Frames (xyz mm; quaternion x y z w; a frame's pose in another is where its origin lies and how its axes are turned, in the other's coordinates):
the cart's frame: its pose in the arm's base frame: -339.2 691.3 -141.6 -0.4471 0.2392 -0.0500 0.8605
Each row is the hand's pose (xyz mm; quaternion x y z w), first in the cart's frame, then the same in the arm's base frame.
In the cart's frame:
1: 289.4 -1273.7 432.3 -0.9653 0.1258 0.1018 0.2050
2: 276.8 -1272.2 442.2 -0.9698 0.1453 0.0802 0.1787
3: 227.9 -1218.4 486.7 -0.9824 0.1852 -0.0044 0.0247
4: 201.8 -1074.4 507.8 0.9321 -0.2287 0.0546 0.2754
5: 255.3 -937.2 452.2 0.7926 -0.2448 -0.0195 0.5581
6: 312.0 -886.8 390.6 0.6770 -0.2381 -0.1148 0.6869
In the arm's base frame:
1: 275.7 168.6 972.7 0.8916 -0.2511 -0.2520 0.2802
2: 269.0 180.7 980.9 0.8879 -0.2521 -0.2271 0.3106
3: 239.3 260.5 977.8 0.8481 -0.2124 -0.1472 0.4625
4: 207.6 369.8 883.4 0.6806 -0.1531 -0.0875 0.7112
5: 211.8 394.0 727.9 0.4156 -0.1255 -0.1248 0.8922
6: 227.1 361.1 637.2 0.2361 -0.1257 -0.1886 0.9449

